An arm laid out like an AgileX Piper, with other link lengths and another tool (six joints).
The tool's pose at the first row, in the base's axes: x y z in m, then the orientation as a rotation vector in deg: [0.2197 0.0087 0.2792 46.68 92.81 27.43]
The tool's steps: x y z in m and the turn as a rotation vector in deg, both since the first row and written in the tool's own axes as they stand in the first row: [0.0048 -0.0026 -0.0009 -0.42 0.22 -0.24]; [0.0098 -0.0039 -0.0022 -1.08 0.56 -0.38]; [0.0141 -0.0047 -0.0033 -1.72 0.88 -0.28]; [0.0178 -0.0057 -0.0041 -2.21 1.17 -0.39]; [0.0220 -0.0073 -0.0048 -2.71 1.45 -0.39]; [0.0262 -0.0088 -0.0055 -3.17 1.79 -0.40]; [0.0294 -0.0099 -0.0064 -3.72 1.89 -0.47]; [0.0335 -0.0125 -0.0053 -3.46 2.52 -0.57]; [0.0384 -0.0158 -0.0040 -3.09 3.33 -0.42]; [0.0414 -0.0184 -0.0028 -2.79 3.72 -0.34]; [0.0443 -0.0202 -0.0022 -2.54 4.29 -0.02]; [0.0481 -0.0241 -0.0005 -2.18 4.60 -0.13]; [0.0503 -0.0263 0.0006 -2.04 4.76 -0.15]
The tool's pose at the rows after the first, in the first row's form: [0.2179 0.0106 0.2743 46.14 92.94 27.69]; [0.2161 0.0135 0.2703 45.48 93.07 28.26]; [0.2146 0.0163 0.2670 45.05 93.09 28.98]; [0.2134 0.0184 0.2640 44.55 93.21 29.42]; [0.2121 0.0205 0.2602 44.14 93.29 29.94]; [0.2108 0.0227 0.2564 43.74 93.43 30.45]; [0.2095 0.0244 0.2536 43.25 93.34 30.87]; [0.2097 0.0255 0.2488 43.28 94.04 30.90]; [0.2099 0.0267 0.2429 43.57 94.87 31.11]; [0.2102 0.0270 0.2388 43.81 95.31 31.13]; [0.2102 0.0278 0.2354 44.19 95.82 31.44]; [0.2107 0.0278 0.2297 44.32 96.28 31.23]; [0.2111 0.0278 0.2264 44.39 96.48 31.19]
